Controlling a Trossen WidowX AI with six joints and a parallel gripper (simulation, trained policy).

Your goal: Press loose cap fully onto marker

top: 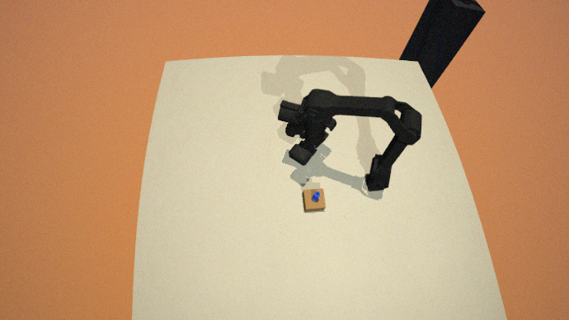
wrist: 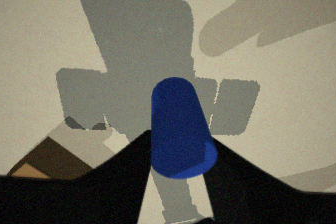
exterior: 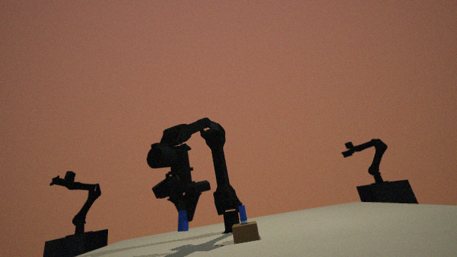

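Now: gripper tip 16 cm to the right of the blue marker and 1 cm short of it. From my gripper tip the other things lie so: tan holder block (16 cm to the left, 5 cm below, 1 cm ahead); blue cap (1 cm to the right, 1 cm ahead).
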